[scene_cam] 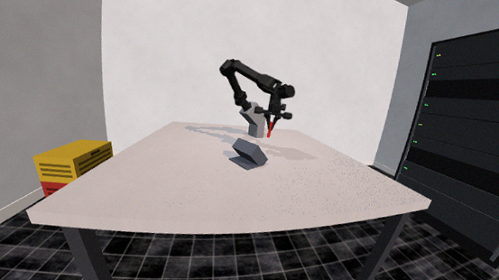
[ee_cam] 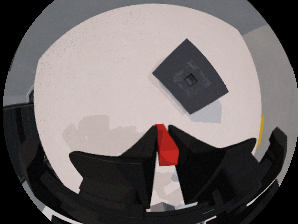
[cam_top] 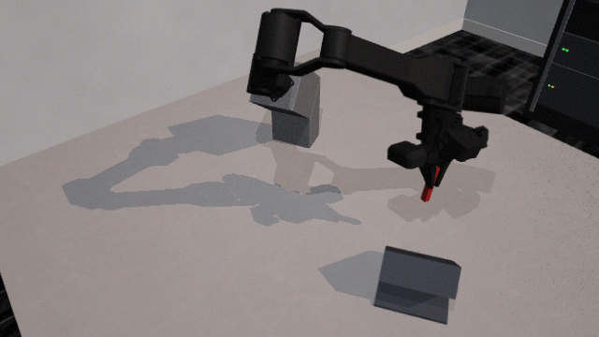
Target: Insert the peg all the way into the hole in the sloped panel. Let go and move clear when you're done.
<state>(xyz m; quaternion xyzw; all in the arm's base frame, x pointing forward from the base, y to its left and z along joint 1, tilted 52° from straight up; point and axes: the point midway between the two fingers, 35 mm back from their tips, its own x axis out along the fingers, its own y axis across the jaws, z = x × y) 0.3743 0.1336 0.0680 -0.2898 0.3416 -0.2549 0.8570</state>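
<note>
Right now the red peg is 30 mm below my hand.
</note>
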